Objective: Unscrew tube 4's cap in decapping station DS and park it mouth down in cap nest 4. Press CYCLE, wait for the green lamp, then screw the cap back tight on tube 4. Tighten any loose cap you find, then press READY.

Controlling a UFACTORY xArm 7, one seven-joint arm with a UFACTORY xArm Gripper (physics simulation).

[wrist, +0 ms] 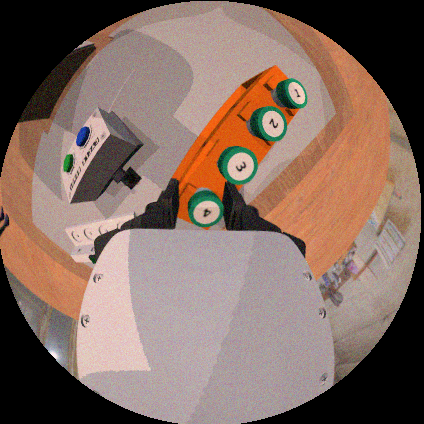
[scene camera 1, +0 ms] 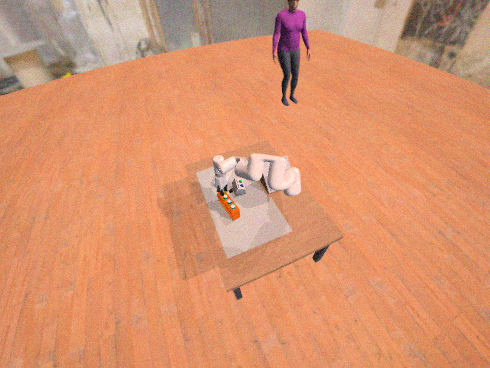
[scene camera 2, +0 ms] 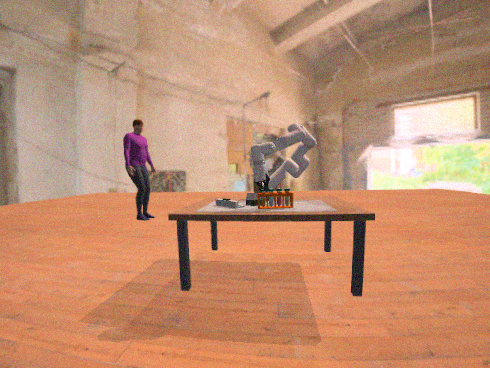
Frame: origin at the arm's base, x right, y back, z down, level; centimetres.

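Where they show: gripper, fingertip midpoint: (wrist: pixel 200 192) (scene camera 1: pixel 224 193) (scene camera 2: pixel 264 191).
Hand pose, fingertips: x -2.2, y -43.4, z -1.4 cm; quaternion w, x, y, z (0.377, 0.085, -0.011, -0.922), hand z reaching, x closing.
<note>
After its pixels a point has its place.
The orange decapping station (wrist: pixel 215 146) @(z -1.2, x -6.2, y -41.0 cm) (scene camera 1: pixel 228 206) (scene camera 2: pixel 275 199) @(z 3.8, x -9.3, y -42.9 cm) holds several tubes with green caps numbered 1 (wrist: pixel 292 93) @(z -3.1, x -16.0, y -40.7 cm), 2 (wrist: pixel 270 123) @(z -3.1, x -11.3, y -41.9 cm), 3 (wrist: pixel 239 165) @(z -3.1, x -6.6, y -43.2 cm) and 4 (wrist: pixel 206 208) @(z -3.1, x -1.8, y -44.2 cm). My gripper (wrist: pixel 200 192) @(z -1.4, x -2.2, y -43.4 cm) (scene camera 1: pixel 221 189) @(z -1.4, x -2.2, y -43.4 cm) (scene camera 2: pixel 262 185) @(z -1.4, x -2.2, y -43.4 cm) is shut on cap 4, one black finger on each side of it, at the station's near end. Cap 4 sits over its tube; whether it is lifted off I cannot tell. The white cap nest strip (wrist: pixel 93 234) @(z 8.5, x 23.4, y -36.2 cm) (scene camera 2: pixel 227 203) @(z 6.5, x 22.7, y -42.7 cm) lies left of my fingers, partly hidden by the wrist.
A grey button box (wrist: pixel 96 154) @(z 0.9, x 2.9, y -32.0 cm) (scene camera 1: pixel 239 185) @(z 2.2, x 3.2, y -28.3 cm) with a blue button (wrist: pixel 82 136) @(z 1.8, x 2.9, y -28.3 cm) and a green button (wrist: pixel 68 162) @(z 1.9, x 7.1, y -28.0 cm) stands left of the station. All rest on a grey mat (scene camera 1: pixel 257 225) @(z 9.0, x -30.2, y -28.3 cm) on a wooden table (scene camera 1: pixel 300 237) @(z 9.3, x -49.1, y -4.8 cm) (scene camera 2: pixel 273 216) @(z 10.4, x -9.1, y -64.1 cm). A person in purple (scene camera 1: pixel 289 47) (scene camera 2: pixel 138 168) stands beyond the table.
</note>
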